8 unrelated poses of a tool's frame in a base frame.
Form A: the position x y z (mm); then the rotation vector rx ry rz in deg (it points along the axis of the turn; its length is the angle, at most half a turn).
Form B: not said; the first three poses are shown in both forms.
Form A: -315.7 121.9 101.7 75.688 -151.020 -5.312
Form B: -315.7 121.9 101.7 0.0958 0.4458 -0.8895 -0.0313
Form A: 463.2 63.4 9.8 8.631 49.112 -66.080
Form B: 463.2 63.4 9.8 0.7502 0.0689 0.3923 -0.5278
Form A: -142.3 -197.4 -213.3 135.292 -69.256 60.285
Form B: -142.3 -197.4 -213.3 0.1434 0.8189 -0.4192 0.3649
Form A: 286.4 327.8 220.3 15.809 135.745 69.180
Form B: 286.4 327.8 220.3 0.2320 0.1004 0.8620 0.4393
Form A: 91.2 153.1 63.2 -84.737 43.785 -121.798
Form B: 91.2 153.1 63.2 0.2190 -0.5345 0.2762 -0.7682
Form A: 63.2 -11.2 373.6 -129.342 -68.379 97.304
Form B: 63.2 -11.2 373.6 0.0375 -0.7356 -0.3889 0.5534
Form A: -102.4 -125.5 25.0 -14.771 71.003 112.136
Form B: -102.4 -125.5 25.0 0.3944 -0.1016 0.4886 0.7716
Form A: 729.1 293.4 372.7 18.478 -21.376 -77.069
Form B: 729.1 293.4 372.7 0.7542 0.1478 -0.1710 -0.6165
